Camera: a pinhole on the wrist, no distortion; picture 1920 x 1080 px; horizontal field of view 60.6 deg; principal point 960.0 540.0 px. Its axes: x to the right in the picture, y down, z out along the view. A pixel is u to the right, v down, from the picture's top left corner.
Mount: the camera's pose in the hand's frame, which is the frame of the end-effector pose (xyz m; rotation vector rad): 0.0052 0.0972 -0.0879 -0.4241 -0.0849 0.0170
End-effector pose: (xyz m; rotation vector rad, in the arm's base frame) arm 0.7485 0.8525 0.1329 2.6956 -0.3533 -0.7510
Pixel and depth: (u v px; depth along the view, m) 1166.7 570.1 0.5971
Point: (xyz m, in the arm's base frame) 0.4755 0.4098 -0.1196
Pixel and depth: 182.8 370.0 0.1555
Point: 0.6303 0.7335 0.1789
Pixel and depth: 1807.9 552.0 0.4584
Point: 0.6868 0.4346 -0.1306
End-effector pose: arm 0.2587 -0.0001 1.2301 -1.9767 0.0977 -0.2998
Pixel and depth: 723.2 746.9 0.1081
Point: 0.2511 -0.0566 1.0863
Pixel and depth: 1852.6 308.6 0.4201
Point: 0.5487 0.1650 0.9302
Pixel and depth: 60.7 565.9 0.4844
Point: 0.0719 0.2304 0.7872
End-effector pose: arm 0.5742 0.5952 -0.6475 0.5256 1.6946 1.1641
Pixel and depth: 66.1 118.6 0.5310
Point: 1.0648 0.6190 -0.3609
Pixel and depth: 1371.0 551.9 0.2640
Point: 0.6572 0.7975 -0.4965
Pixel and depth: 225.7 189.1 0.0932
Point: 0.5755 0.6138 -0.5248
